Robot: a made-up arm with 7 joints.
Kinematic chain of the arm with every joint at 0, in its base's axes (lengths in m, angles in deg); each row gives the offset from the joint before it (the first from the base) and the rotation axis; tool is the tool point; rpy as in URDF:
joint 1: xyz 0 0 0.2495 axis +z
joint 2: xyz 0 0 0 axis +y
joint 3: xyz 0 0 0.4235 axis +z
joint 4: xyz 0.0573 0 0 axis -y
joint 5: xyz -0.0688 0 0.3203 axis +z
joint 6: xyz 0 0 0 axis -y
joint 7: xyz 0.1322 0 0 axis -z
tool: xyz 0 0 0 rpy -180 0 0
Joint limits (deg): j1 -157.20..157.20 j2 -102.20..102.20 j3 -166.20..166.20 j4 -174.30..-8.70 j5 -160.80..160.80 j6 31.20..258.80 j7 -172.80..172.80
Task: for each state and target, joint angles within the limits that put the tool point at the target. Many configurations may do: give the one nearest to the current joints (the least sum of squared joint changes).
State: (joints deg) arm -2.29 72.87 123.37 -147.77 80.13 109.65 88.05
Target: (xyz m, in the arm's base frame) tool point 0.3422 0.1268 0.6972
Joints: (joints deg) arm -26.13 83.91 151.52 -115.75 77.37 104.80 88.05
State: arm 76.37 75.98 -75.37 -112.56 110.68 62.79 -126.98
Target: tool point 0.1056 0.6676 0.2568
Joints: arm 119.49 58.30 -65.17 -98.68 111.43 55.24 -126.98
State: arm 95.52 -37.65 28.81 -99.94 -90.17 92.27 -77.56
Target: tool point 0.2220 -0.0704 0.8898
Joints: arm 100.46 -56.03 -20.98 -95.54 -90.40 79.68 -77.56
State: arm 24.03 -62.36 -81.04 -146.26 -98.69 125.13 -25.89
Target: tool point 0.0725 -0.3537 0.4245
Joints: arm 20.63 -63.80 -81.23 -140.90 -97.80 125.49 -25.89
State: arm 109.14 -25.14 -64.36 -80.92 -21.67 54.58 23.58
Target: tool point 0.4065 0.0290 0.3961
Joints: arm 108.88 -34.77 -85.14 -123.60 -22.23 45.13 23.58
